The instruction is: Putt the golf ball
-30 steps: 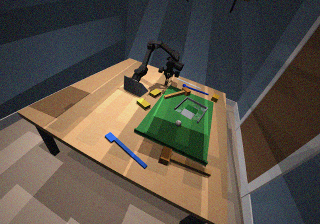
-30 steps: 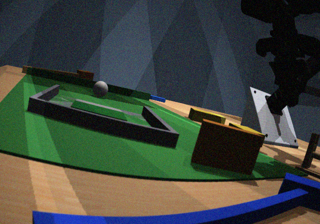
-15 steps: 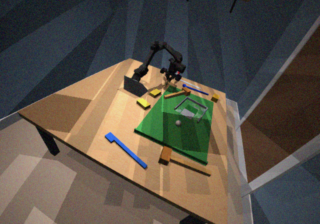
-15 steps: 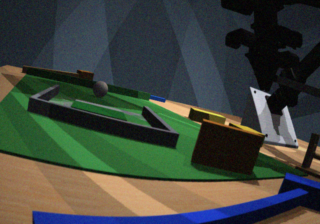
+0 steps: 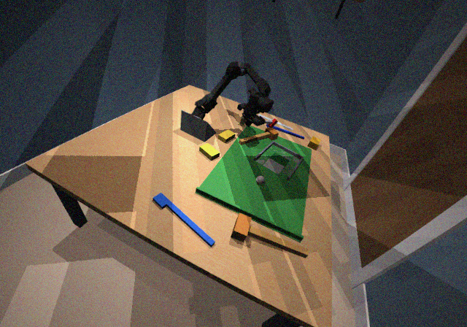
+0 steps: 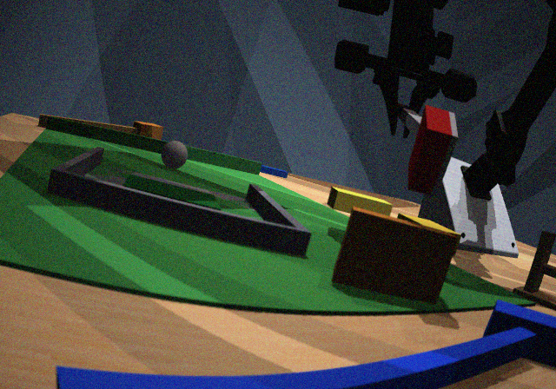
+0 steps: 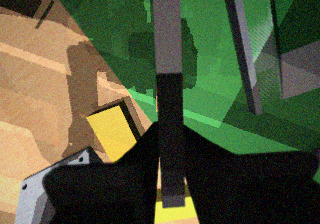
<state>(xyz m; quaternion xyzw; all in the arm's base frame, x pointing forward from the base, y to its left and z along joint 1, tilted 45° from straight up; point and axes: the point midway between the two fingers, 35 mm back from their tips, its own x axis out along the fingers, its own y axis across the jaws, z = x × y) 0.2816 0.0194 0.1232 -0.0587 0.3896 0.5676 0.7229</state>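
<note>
Right now the red putter is 10 cm to the left of my gripper tip, 5 cm ahead of it and 1 cm above it. Round my gripper tip: golf ball: 26 cm to the right, 20 cm ahead, 10 cm below.
</note>
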